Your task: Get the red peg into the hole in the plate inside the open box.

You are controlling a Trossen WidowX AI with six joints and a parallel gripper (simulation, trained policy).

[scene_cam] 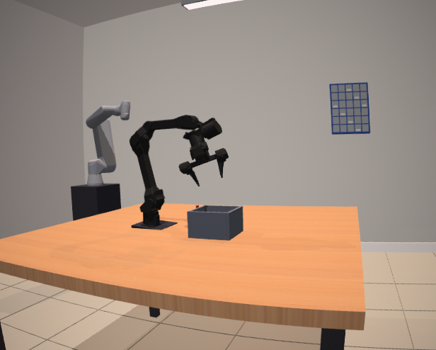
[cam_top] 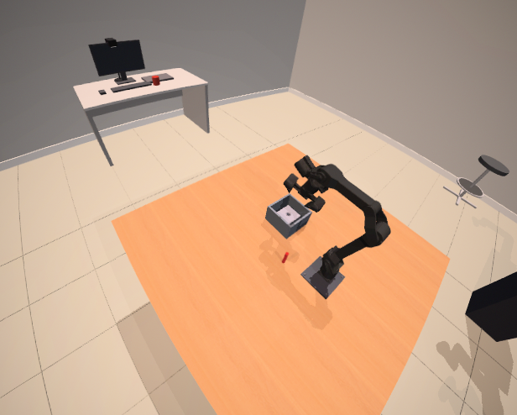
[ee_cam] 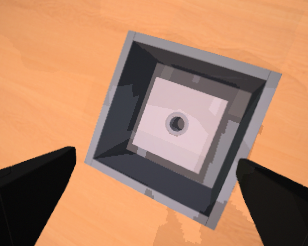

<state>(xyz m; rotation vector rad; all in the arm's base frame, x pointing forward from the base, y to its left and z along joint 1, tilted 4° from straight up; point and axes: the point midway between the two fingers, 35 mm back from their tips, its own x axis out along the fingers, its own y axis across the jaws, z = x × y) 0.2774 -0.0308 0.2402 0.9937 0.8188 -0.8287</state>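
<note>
Right now the red peg is 140 mm behind my gripper tip, 160 mm to the left of it and 160 mm below it. From my gripper tip the other things lie so: grey box (20 mm ahead, 10 mm to the right, 170 mm below); then plate (20 mm ahead, 10 mm to the right, 150 mm below).
</note>
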